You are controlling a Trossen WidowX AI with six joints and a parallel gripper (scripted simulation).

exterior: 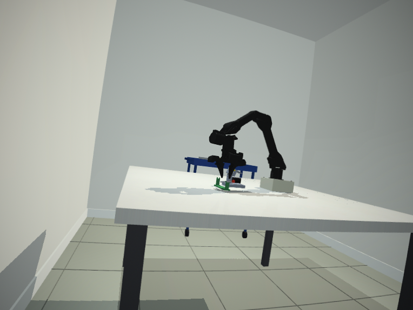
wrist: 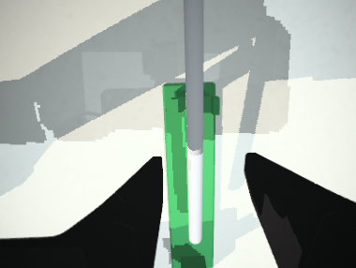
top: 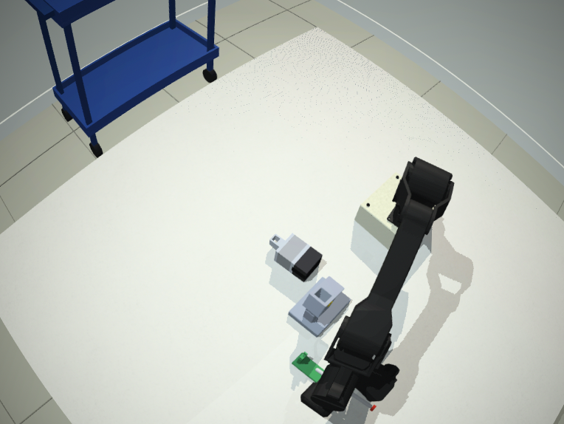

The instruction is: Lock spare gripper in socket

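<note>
My gripper tip is 10 mm past the green holder, 40 mm to the left of it and 30 mm above it. Round my gripper tip: spare gripper (190 mm behind, 250 mm to the right, 30 mm below); then grey mount (120 mm behind, 140 mm to the right).
</note>
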